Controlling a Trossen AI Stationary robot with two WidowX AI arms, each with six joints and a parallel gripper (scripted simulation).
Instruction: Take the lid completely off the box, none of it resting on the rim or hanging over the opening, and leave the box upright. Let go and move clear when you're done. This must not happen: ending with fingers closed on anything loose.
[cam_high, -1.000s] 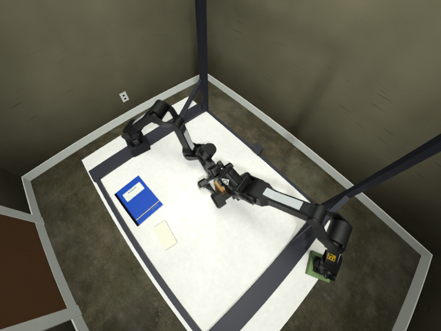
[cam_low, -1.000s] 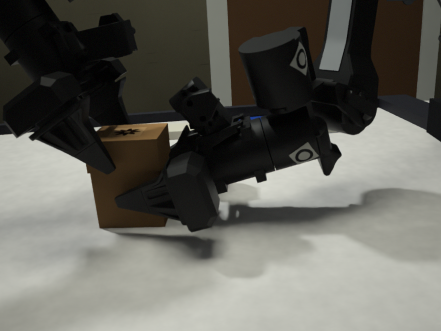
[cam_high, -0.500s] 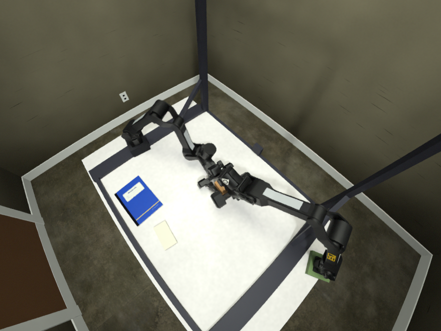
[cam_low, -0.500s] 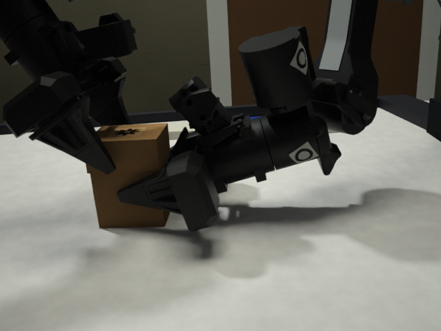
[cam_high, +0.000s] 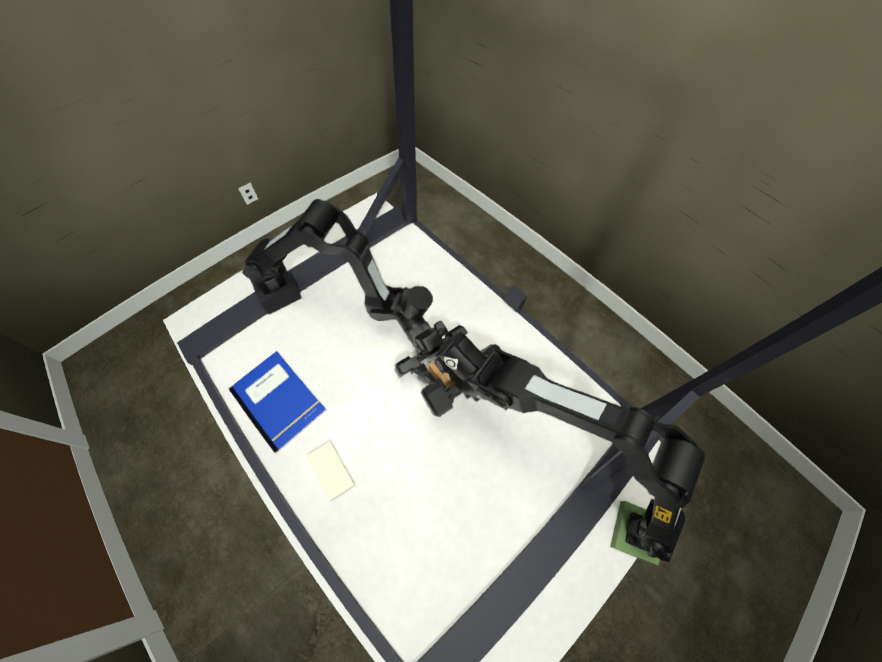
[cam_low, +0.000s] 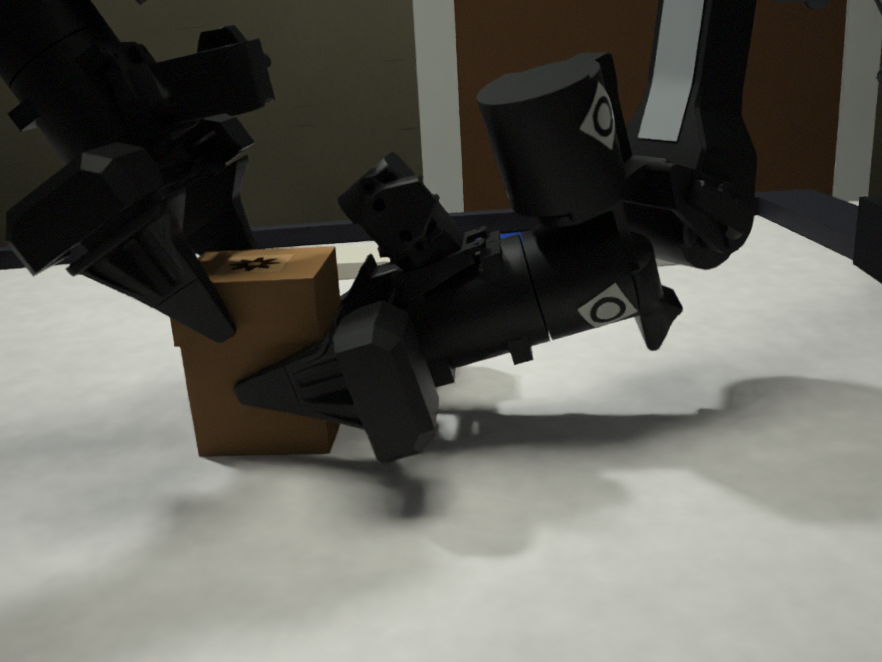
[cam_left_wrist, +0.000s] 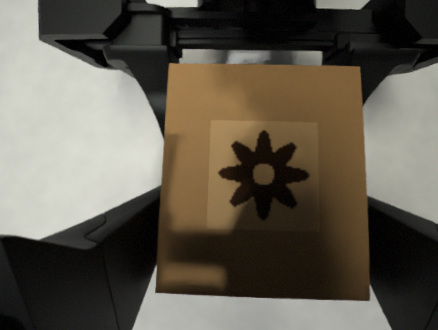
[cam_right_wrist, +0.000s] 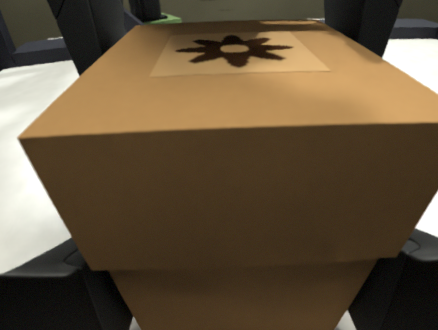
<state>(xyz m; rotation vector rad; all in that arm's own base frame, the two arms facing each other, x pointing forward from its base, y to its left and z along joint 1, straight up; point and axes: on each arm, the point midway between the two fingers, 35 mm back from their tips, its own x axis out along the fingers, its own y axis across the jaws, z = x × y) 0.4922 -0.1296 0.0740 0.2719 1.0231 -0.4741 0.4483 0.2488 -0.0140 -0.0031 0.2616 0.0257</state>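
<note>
Now: left hand 1 cm past the brown box, 2 cm to the left of it and 5 cm above it. From my left hand the other things lie so: cream notepad 31 cm ahead, 12 cm to the right, 9 cm below; then lid 1 cm behind, 2 cm to the right, 2 cm below.
Right now my right hand is 1 cm short of the brown box and 2 cm to the right of it. Also, from my right hand: cream notepad (32 cm ahead, 7 cm to the right, 4 cm below); lid (1 cm ahead, 2 cm to the left, 3 cm above).
</note>
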